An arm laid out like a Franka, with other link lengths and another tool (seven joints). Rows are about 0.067 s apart.
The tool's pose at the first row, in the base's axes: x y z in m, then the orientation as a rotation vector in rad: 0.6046, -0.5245, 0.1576, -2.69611, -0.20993, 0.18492
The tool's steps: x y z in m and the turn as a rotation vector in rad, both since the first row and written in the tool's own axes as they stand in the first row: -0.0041, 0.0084, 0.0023, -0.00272, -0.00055, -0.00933; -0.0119, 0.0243, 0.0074, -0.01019, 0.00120, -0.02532; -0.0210, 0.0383, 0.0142, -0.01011, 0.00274, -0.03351; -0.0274, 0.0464, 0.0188, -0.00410, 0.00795, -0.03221; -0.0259, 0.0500, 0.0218, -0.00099, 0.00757, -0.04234; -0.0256, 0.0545, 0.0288, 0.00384, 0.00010, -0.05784; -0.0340, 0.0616, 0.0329, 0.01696, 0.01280, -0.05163; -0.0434, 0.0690, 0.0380, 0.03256, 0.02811, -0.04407; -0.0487, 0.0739, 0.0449, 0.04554, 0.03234, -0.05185; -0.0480, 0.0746, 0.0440, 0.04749, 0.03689, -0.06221; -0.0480, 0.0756, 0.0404, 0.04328, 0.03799, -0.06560; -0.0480, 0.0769, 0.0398, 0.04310, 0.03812, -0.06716; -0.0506, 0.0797, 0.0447, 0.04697, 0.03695, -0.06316; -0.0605, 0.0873, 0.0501, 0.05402, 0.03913, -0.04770
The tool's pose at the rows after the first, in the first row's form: 0.6012, -0.5318, 0.1524, -2.69734, -0.22304, 0.18271; 0.5946, -0.5454, 0.1418, -2.70220, -0.24516, 0.17508; 0.5863, -0.5568, 0.1306, -2.70078, -0.25570, 0.17053; 0.5802, -0.5633, 0.1236, -2.69523, -0.25143, 0.16425; 0.5816, -0.5651, 0.1192, -2.69037, -0.26464, 0.16191; 0.5813, -0.5662, 0.1110, -2.68250, -0.28685, 0.16762; 0.5733, -0.5724, 0.1051, -2.67111, -0.27258, 0.15322; 0.5641, -0.5786, 0.0983, -2.65744, -0.25541, 0.13597; 0.5584, -0.5811, 0.0905, -2.64331, -0.26239, 0.12890; 0.5593, -0.5820, 0.0909, -2.63958, -0.27441, 0.11989; 0.5600, -0.5844, 0.0937, -2.64312, -0.27925, 0.11712; 0.5602, -0.5858, 0.0937, -2.64301, -0.28131, 0.11647; 0.5572, -0.5868, 0.0884, -2.63991, -0.27573, 0.11949; 0.5476, -0.5931, 0.0812, -2.63579, -0.25353, 0.12167
